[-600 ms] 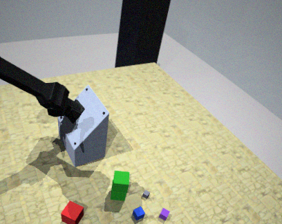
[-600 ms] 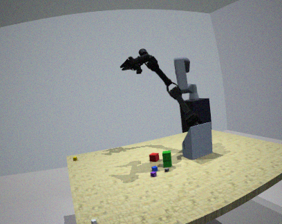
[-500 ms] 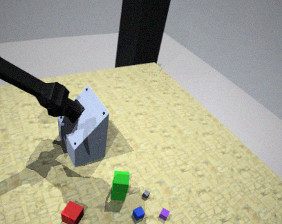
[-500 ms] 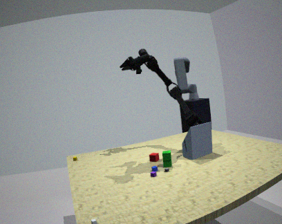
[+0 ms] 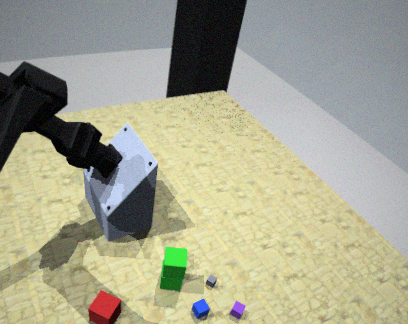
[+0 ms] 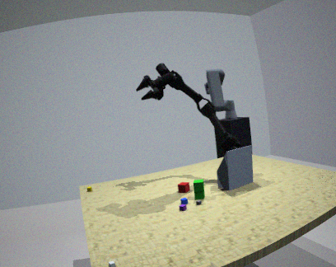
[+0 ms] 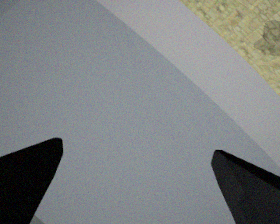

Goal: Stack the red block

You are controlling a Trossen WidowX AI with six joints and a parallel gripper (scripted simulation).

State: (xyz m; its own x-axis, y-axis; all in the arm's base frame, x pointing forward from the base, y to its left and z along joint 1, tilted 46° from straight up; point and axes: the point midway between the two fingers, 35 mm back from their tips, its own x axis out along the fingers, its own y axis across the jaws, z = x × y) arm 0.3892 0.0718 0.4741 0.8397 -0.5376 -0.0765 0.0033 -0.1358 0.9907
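The red block is 11 cm behind my gripper tip, 16 cm to the left of it and 51 cm below it. The rest, counted from my gripper tip: purple cube 2 cm ahead, 39 cm to the left, 52 cm below; dark cube 7 cm behind, 39 cm to the left, 52 cm below; blue cube 2 cm behind, 33 cm to the left, 52 cm below.
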